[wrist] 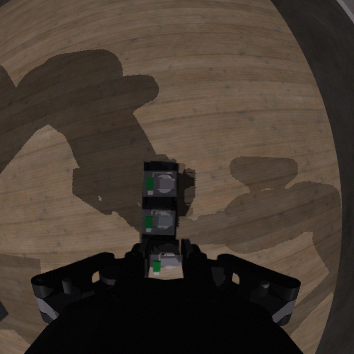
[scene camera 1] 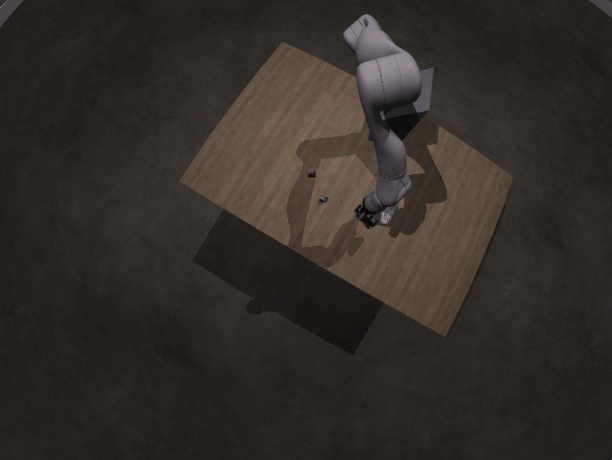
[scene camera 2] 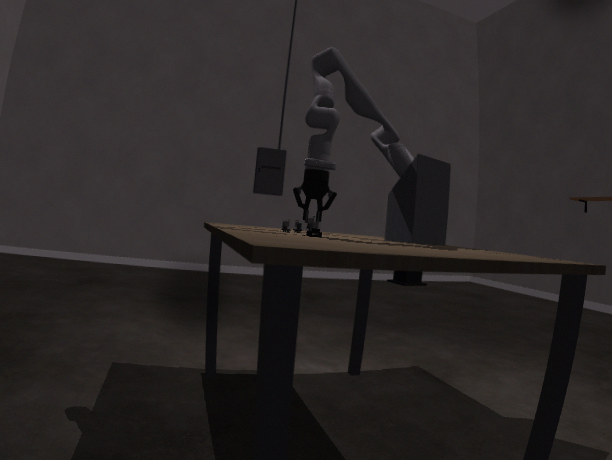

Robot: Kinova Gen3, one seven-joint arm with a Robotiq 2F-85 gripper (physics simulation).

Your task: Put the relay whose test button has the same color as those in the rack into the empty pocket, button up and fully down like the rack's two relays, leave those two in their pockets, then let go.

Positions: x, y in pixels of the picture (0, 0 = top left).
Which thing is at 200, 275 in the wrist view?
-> The gripper.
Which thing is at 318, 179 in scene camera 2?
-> The gripper.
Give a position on a black rack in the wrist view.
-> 152, 165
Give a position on a green-button relay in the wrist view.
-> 165, 255
